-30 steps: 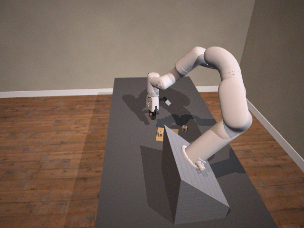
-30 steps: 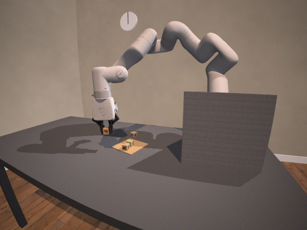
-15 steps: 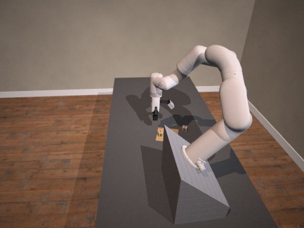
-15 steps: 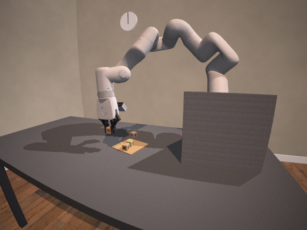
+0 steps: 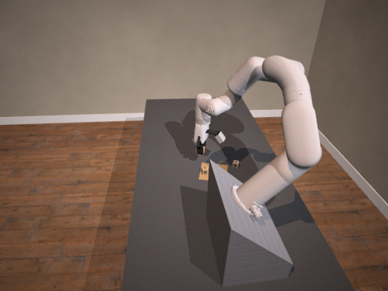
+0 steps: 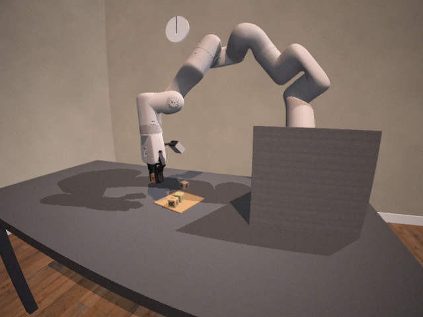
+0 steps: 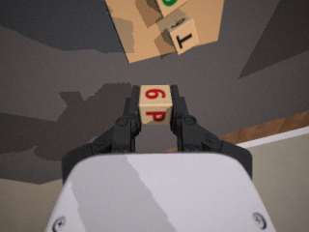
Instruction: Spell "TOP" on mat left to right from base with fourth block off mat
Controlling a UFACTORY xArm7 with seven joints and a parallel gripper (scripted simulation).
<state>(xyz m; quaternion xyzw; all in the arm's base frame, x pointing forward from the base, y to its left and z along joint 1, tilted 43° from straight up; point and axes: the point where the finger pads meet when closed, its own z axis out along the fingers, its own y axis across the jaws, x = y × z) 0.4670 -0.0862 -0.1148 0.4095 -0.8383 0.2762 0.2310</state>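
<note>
My hand is 60 mm past the tan mat, 50 mm to the left of it and 110 mm above it. From my hand the other things lie so: blue-lettered block (40 mm behind, 180 mm to the right, 100 mm below).
</note>
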